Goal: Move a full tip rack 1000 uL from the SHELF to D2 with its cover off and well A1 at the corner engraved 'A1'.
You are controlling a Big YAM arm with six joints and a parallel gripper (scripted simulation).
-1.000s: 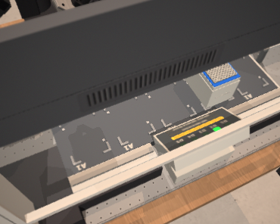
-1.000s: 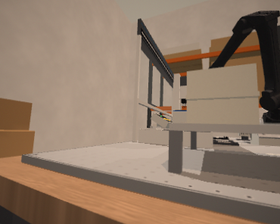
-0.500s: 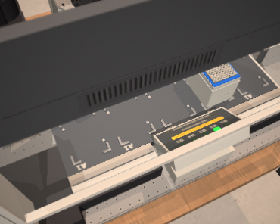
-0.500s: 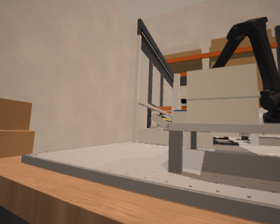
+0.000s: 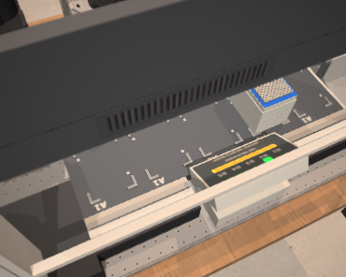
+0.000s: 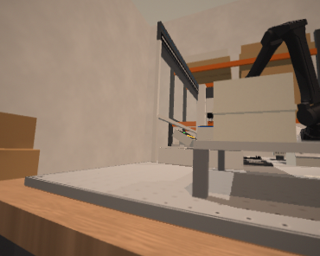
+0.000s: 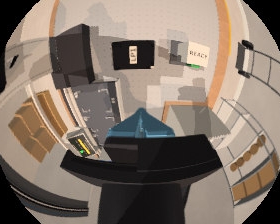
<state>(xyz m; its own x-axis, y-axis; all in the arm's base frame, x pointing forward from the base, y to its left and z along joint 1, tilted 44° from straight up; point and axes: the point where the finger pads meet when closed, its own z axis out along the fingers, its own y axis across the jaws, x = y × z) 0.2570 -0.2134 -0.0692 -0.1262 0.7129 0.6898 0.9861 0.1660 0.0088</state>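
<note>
Right now my hand is 150 mm past the green key, 80 mm to the left of it and 150 mm above it. Round my hand: clear rack cover: 10 mm behind, 770 mm to the left, 160 mm below; frame post: 290 mm ahead, 670 mm to the left; blue tip rack: 140 mm ahead, 470 mm to the left, 110 mm below.
</note>
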